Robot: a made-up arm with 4 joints. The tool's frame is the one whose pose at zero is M. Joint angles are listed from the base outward.
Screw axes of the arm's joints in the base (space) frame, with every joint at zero. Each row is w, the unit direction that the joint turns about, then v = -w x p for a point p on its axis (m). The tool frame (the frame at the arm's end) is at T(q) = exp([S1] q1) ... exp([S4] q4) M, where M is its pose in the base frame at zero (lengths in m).
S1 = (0, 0, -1, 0, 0, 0)
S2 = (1, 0, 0, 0, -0.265, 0.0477)
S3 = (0, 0, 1, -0.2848, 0.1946, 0)
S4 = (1, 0, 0, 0, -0.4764, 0.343)
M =
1 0 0 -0.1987
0 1 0 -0.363
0 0 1 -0.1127
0 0 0 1
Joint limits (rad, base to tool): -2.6..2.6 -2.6..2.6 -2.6..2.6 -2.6..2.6
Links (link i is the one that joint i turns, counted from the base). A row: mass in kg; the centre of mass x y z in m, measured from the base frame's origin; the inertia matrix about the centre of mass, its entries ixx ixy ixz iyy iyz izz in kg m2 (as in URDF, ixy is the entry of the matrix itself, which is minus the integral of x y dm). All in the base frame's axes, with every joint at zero. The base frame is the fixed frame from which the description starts. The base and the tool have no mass.
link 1: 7.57; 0.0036 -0.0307 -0.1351; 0.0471 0 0 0.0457 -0.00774 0.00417
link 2: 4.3; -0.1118 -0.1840 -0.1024; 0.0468 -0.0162 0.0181 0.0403 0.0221 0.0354
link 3: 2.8; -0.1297 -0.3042 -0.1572; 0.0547 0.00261 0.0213 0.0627 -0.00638 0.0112
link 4: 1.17; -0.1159 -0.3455 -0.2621; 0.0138 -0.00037 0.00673 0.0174 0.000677 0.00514
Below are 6 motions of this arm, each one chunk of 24 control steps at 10 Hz.
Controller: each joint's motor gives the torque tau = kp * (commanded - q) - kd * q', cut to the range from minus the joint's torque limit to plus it. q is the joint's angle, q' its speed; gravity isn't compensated. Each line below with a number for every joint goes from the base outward.
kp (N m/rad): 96 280 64 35
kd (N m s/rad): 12 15 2.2 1.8
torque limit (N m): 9.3 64 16 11
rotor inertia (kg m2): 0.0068 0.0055 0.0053 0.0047
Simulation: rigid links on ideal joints. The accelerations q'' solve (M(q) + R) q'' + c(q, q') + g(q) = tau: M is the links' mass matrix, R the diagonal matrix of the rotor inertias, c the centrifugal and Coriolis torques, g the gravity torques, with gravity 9.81 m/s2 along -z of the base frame. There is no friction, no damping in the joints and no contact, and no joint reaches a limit. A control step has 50 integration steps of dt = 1/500 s. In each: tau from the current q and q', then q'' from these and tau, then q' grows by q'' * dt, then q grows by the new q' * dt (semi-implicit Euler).
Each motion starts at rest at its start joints. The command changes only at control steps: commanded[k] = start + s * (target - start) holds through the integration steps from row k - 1 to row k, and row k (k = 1, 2, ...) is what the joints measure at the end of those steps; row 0 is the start. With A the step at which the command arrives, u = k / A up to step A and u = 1 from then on. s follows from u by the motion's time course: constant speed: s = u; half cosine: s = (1 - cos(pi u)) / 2; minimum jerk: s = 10 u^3 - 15 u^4 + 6 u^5; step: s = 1 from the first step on.
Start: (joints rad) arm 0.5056 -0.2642 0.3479 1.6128
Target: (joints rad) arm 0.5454 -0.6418 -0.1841 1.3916
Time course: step
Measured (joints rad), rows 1 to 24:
1: 0.3903 -0.4880 -0.1362 1.5920
2: 0.4692 -0.6314 -0.1823 1.3799
3: 0.5508 -0.6382 -0.1839 1.3828
4: 0.5686 -0.6066 -0.1864 1.4416
5: 0.5563 -0.5951 -0.1682 1.4583
6: 0.5437 -0.5983 -0.1598 1.4492
7: 0.5412 -0.6014 -0.1627 1.4434
8: 0.5437 -0.6017 -0.1664 1.4437
9: 0.5456 -0.6014 -0.1670 1.4447
10: 0.5459 -0.6013 -0.1664 1.4447
11: 0.5456 -0.6013 -0.1659 1.4447
12: 0.5454 -0.6013 -0.1659 1.4447
13: 0.5453 -0.6013 -0.1660 1.4447
14: 0.5454 -0.6013 -0.1660 1.4447
15: 0.5454 -0.6013 -0.1660 1.4447
16: 0.5454 -0.6013 -0.1660 1.4447
17: 0.5454 -0.6013 -0.1660 1.4447
18: 0.5454 -0.6013 -0.1660 1.4447
19: 0.5454 -0.6013 -0.1660 1.4447
20: 0.5454 -0.6013 -0.1660 1.4447
21: 0.5454 -0.6013 -0.1660 1.4447
22: 0.5454 -0.6013 -0.1660 1.4447
23: 0.5454 -0.6013 -0.1660 1.4447
24: 0.5454 -0.6013 -0.1660 1.4447

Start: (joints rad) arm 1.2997 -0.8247 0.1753 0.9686
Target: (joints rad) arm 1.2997 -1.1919 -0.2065 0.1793
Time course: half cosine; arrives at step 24
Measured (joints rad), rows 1 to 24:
1: 1.3039 -0.8103 0.2119 0.9728
2: 1.2966 -0.8065 0.2099 0.9736
3: 1.2959 -0.8151 0.1971 0.9558
4: 1.2979 -0.8285 0.1856 0.9270
5: 1.2992 -0.8432 0.1715 0.8947
6: 1.2995 -0.8599 0.1547 0.8579
7: 1.2996 -0.8792 0.1357 0.8153
8: 1.2998 -0.9008 0.1146 0.7677
9: 1.3001 -0.9243 0.0919 0.7162
10: 1.3005 -0.9490 0.0680 0.6619
11: 1.3007 -0.9747 0.0433 0.6058
12: 1.3010 -1.0008 0.0182 0.5487
13: 1.3012 -1.0270 -0.0068 0.4918
14: 1.3014 -1.0528 -0.0314 0.4360
15: 1.3015 -1.0777 -0.0550 0.3824
16: 1.3016 -1.1013 -0.0773 0.3318
17: 1.3016 -1.1233 -0.0980 0.2851
18: 1.3016 -1.1431 -0.1166 0.2431
19: 1.3015 -1.1605 -0.1329 0.2064
20: 1.3014 -1.1753 -0.1467 0.1755
21: 1.3013 -1.1871 -0.1576 0.1510
22: 1.3011 -1.1958 -0.1655 0.1330
23: 1.3010 -1.2012 -0.1702 0.1220
24: 1.3008 -1.2032 -0.1717 0.1180

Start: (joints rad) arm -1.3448 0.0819 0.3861 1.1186
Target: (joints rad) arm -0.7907 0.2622 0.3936 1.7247
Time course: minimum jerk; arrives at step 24
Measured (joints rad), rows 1 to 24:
1: -1.3406 0.1319 0.3776 1.1634
2: -1.3431 0.1578 0.3763 1.2118
3: -1.3432 0.1537 0.3792 1.2036
4: -1.3354 0.1517 0.3784 1.2036
5: -1.3216 0.1577 0.3776 1.2235
6: -1.3037 0.1660 0.3776 1.2499
7: -1.2811 0.1749 0.3776 1.2794
8: -1.2532 0.1852 0.3773 1.3141
9: -1.2203 0.1972 0.3768 1.3539
10: -1.1832 0.2103 0.3763 1.3973
11: -1.1430 0.2242 0.3757 1.4431
12: -1.1006 0.2384 0.3752 1.4899
13: -1.0574 0.2525 0.3748 1.5365
14: -1.0143 0.2663 0.3744 1.5817
15: -0.9728 0.2793 0.3740 1.6242
16: -0.9338 0.2911 0.3738 1.6629
17: -0.8985 0.3016 0.3737 1.6969
18: -0.8676 0.3104 0.3736 1.7256
19: -0.8418 0.3174 0.3736 1.7484
20: -0.8215 0.3227 0.3736 1.7653
21: -0.8067 0.3261 0.3737 1.7766
22: -0.7971 0.3281 0.3738 1.7828
23: -0.7920 0.3288 0.3739 1.7851
24: -0.7901 0.3288 0.3740 1.7852

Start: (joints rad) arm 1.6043 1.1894 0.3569 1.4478
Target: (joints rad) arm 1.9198 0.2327 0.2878 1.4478
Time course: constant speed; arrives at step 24
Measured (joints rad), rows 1 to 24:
1: 1.6085 1.1956 0.2975 1.4734
2: 1.6228 1.1684 0.2906 1.4936
3: 1.6355 1.1240 0.2998 1.4802
4: 1.6467 1.0830 0.2931 1.4776
5: 1.6592 1.0461 0.2914 1.4828
6: 1.6725 1.0086 0.2909 1.4863
7: 1.6858 0.9700 0.2887 1.4878
8: 1.6990 0.9313 0.2870 1.4894
9: 1.7122 0.8928 0.2856 1.4914
10: 1.7253 0.8543 0.2842 1.4935
11: 1.7385 0.8156 0.2827 1.4953
12: 1.7517 0.7767 0.2814 1.4971
13: 1.7648 0.7379 0.2801 1.4988
14: 1.7780 0.6989 0.2789 1.5005
15: 1.7912 0.6598 0.2778 1.5020
16: 1.8043 0.6207 0.2767 1.5036
17: 1.8175 0.5814 0.2756 1.5050
18: 1.8307 0.5420 0.2746 1.5063
19: 1.8438 0.5025 0.2736 1.5076
20: 1.8570 0.4630 0.2727 1.5088
21: 1.8702 0.4233 0.2719 1.5099
22: 1.8833 0.3835 0.2710 1.5109
23: 1.8965 0.3436 0.2702 1.5118
24: 1.9097 0.3036 0.2695 1.5126

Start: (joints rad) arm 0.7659 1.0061 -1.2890 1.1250
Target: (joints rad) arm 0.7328 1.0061 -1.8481 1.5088
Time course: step
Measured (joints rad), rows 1 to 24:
1: 0.6871 1.0439 -1.7431 1.5092
2: 0.7302 1.0723 -1.8689 1.5533
3: 0.7629 1.0658 -1.7829 1.5623
4: 0.7539 1.0591 -1.7893 1.5511
5: 0.7398 1.0581 -1.7939 1.5399
6: 0.7314 1.0577 -1.7889 1.5404
7: 0.7288 1.0579 -1.7901 1.5414
8: 0.7299 1.0584 -1.7915 1.5423
9: 0.7318 1.0587 -1.7916 1.5432
10: 0.7330 1.0588 -1.7917 1.5434
11: 0.7334 1.0587 -1.7916 1.5433
12: 0.7332 1.0587 -1.7915 1.5431
13: 0.7329 1.0586 -1.7914 1.5430
14: 0.7328 1.0586 -1.7914 1.5430
15: 0.7327 1.0586 -1.7914 1.5430
16: 0.7327 1.0586 -1.7914 1.5430
17: 0.7328 1.0587 -1.7915 1.5430
18: 0.7328 1.0587 -1.7915 1.5430
19: 0.7328 1.0587 -1.7914 1.5430
20: 0.7328 1.0587 -1.7914 1.5430
21: 0.7328 1.0586 -1.7914 1.5430
22: 0.7328 1.0586 -1.7914 1.5430
23: 0.7328 1.0586 -1.7914 1.5430
24: 0.7328 1.0586 -1.7914 1.5430

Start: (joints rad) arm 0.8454 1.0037 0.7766 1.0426
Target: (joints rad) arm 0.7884 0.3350 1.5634 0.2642
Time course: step
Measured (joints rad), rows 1 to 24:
1: 0.8130 0.6111 1.3061 0.8254
2: 0.7746 0.3473 1.6121 0.2063
3: 0.8061 0.3814 1.5575 0.2356
4: 0.7981 0.3907 1.5503 0.2906
5: 0.7888 0.3894 1.5505 0.2879
6: 0.7870 0.3890 1.5515 0.2839
7: 0.7876 0.3890 1.5517 0.2835
8: 0.7882 0.3890 1.5518 0.2835
9: 0.7884 0.3890 1.5518 0.2836
10: 0.7885 0.3890 1.5517 0.2836
11: 0.7884 0.3890 1.5517 0.2836
12: 0.7884 0.3890 1.5517 0.2836
13: 0.7884 0.3890 1.5517 0.2836
14: 0.7884 0.3890 1.5517 0.2836
15: 0.7884 0.3890 1.5517 0.2836
16: 0.7884 0.3890 1.5517 0.2836
17: 0.7884 0.3890 1.5517 0.2836
18: 0.7884 0.3890 1.5517 0.2836
19: 0.7884 0.3890 1.5517 0.2836
20: 0.7884 0.3890 1.5517 0.2836
21: 0.7884 0.3890 1.5517 0.2836
22: 0.7884 0.3890 1.5517 0.2836
23: 0.7884 0.3890 1.5517 0.2836
24: 0.7884 0.3890 1.5517 0.2836

